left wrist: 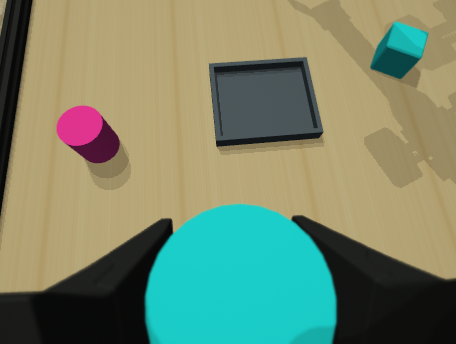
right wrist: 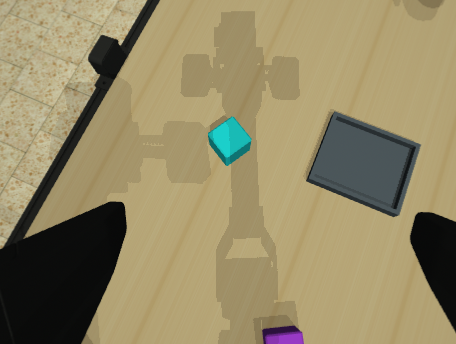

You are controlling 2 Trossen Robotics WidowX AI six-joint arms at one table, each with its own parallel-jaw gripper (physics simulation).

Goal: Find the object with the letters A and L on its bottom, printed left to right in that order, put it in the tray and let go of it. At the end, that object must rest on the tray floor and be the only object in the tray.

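Places are measured from the left arm's base along level axes (x down, y back, z left), in millimetres.
Pixels of known places: left gripper, fingertip midpoint: (left wrist: 232, 227); right gripper, fingertip midpoint: (right wrist: 268, 220).
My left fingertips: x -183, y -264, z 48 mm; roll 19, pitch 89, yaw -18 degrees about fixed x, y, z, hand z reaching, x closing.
Ahead of a thing's pixels: the offset from my left fingertips to its top centre. "spot": to the spot under its first point. Level surfaces: height alone.
My left gripper (left wrist: 232, 227) is shut on a cyan round object {dz +0, dx -37, dy +23 mm} (left wrist: 240, 275), seen from its flat top and held above the table. The dark grey tray {dz -54, dx +192, dy -187 mm} (left wrist: 320, 134) (right wrist: 353, 199) lies beyond it in the left wrist view and at the right in the right wrist view; no object shows in it. A magenta cylinder {dz +153, dx +157, dy -130 mm} (left wrist: 80, 125) stands left of the tray. A cyan block {dz -239, dx +165, dy -253 mm} (left wrist: 406, 42) (right wrist: 230, 141) stands on the tray's other side. Part of a purple object {spot: dz -64, dx +166, dy -447 mm} (right wrist: 283, 336) shows at the bottom of the right wrist view. My right gripper (right wrist: 268, 220) is open, high above the table. No bottom faces or letters show.
The wooden table {dx +211 mm} (left wrist: 135, 60) (right wrist: 165, 280) has a black rail (left wrist: 16, 65) (right wrist: 60, 167) along its edge. A black bracket (right wrist: 106, 55) stands on the rail in the right wrist view, with tiled floor beyond. Arm shadows fall across the table.
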